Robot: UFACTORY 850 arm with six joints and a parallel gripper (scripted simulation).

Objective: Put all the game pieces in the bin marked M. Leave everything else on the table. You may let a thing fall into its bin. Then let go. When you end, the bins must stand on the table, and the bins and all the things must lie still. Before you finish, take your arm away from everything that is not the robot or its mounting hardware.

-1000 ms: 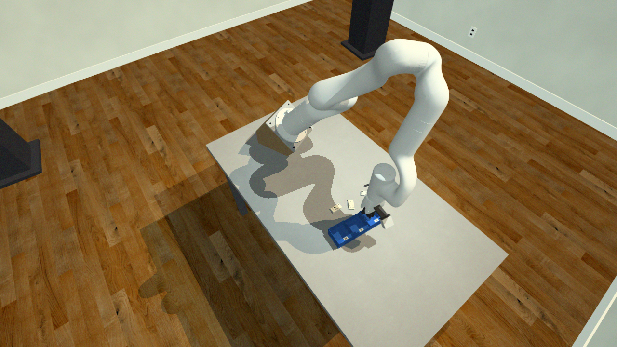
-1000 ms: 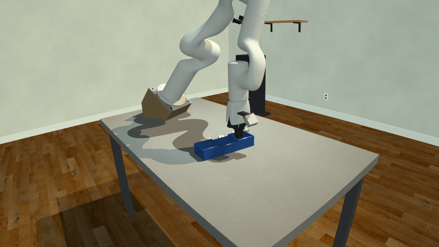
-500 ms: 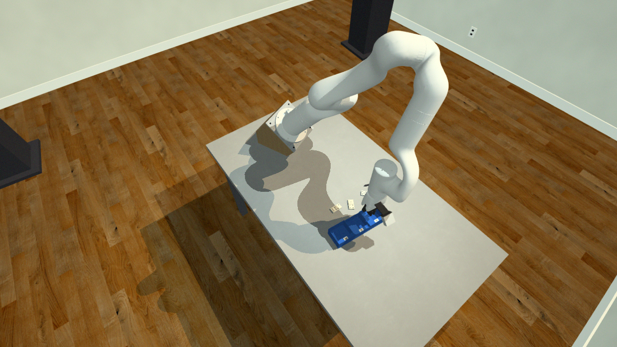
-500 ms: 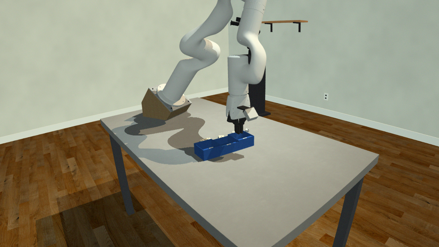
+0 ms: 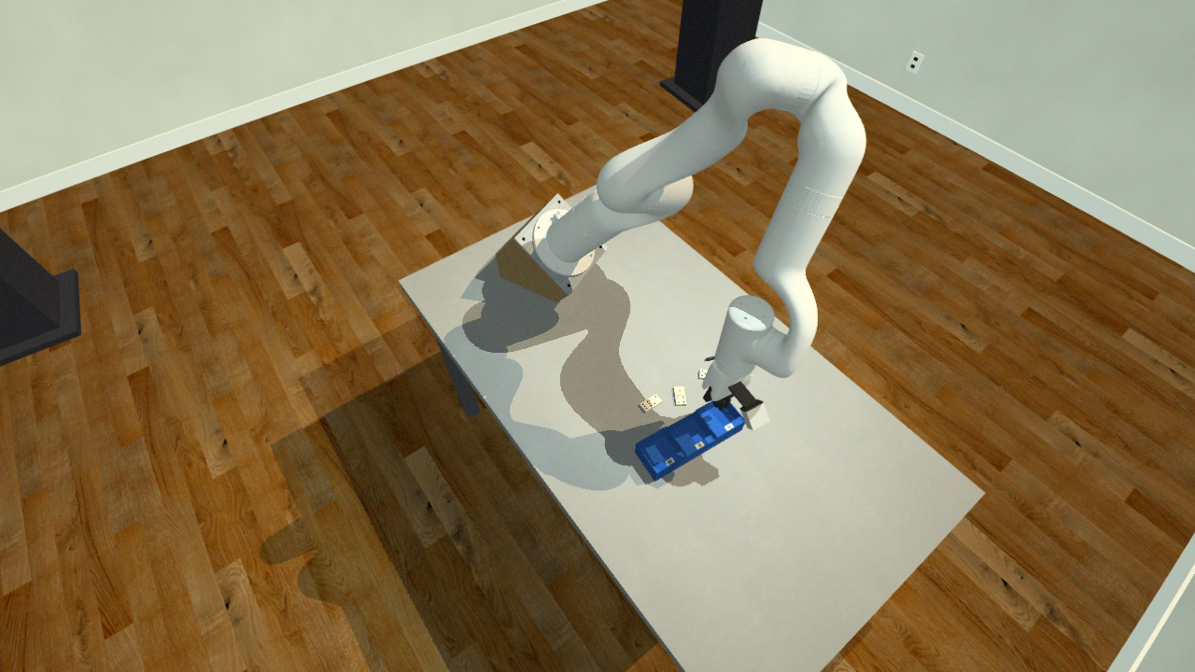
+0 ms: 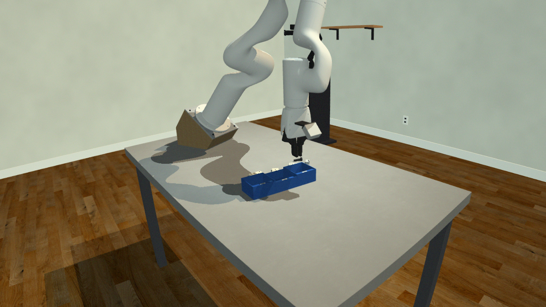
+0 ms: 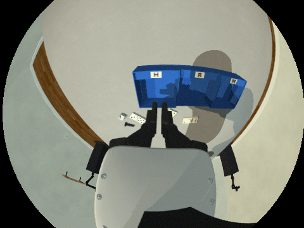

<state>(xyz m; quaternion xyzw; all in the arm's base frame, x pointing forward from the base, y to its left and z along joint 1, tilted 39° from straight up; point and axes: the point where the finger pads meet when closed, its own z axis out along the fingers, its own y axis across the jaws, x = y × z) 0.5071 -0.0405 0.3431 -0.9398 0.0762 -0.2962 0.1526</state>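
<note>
Now: hand 110 mm past the white domino, 110 mm above it and 80 mm to the right of it. Round my hand: blue three-part bin: 90 mm below, 80 mm to the right, 10 mm ahead; white part: 130 mm to the left, 110 mm behind, 100 mm below; black bolt: 150 mm behind, 120 mm to the left, 110 mm below.
</note>
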